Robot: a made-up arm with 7 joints. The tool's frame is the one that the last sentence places.
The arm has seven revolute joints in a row. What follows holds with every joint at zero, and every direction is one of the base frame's. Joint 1 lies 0.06 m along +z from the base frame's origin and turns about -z. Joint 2 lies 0.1 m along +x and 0.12 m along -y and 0.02 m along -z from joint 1 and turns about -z. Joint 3 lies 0.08 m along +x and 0.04 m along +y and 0.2 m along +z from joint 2 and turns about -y. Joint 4 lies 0.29 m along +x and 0.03 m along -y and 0.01 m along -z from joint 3 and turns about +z. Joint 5 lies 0.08 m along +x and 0.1 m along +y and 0.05 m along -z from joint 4 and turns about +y. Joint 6 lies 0.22 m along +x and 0.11 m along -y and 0.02 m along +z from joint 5 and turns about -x. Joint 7 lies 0.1 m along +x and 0.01 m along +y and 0.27 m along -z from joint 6 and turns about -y. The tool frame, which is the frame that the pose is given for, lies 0.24 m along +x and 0.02 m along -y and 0.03 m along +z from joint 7; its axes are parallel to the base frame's.
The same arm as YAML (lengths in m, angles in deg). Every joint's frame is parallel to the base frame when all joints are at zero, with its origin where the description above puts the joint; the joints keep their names.
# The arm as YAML. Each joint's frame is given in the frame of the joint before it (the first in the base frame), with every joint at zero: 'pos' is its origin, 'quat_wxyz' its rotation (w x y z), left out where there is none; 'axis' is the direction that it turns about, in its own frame. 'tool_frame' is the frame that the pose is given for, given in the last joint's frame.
length_unit: m
angle_unit: deg
joints:
  - joint: joint 1
    pos: [0.0, 0.0, 0.06]
    axis: [0.0, 0.0, -1.0]
  - joint: joint 2
    pos: [0.1, -0.12, -0.02]
    axis: [0.0, 0.0, -1.0]
  - joint: joint 3
    pos: [0.08, 0.04, 0.2]
    axis: [0.0, -1.0, 0.0]
  - joint: joint 4
    pos: [0.29, -0.03, -0.01]
    axis: [0.0, 0.0, 1.0]
  - joint: joint 5
    pos: [0.08, 0.1, -0.05]
    axis: [0.0, 1.0, 0.0]
  - joint: joint 6
    pos: [0.22, -0.11, 0.02]
    axis: [-1.0, 0.0, 0.0]
  - joint: joint 7
    pos: [0.1, 0.01, -0.27]
    axis: [0.0, -1.0, 0.0]
tool_frame:
  pos: [0.24, -0.02, 0.03]

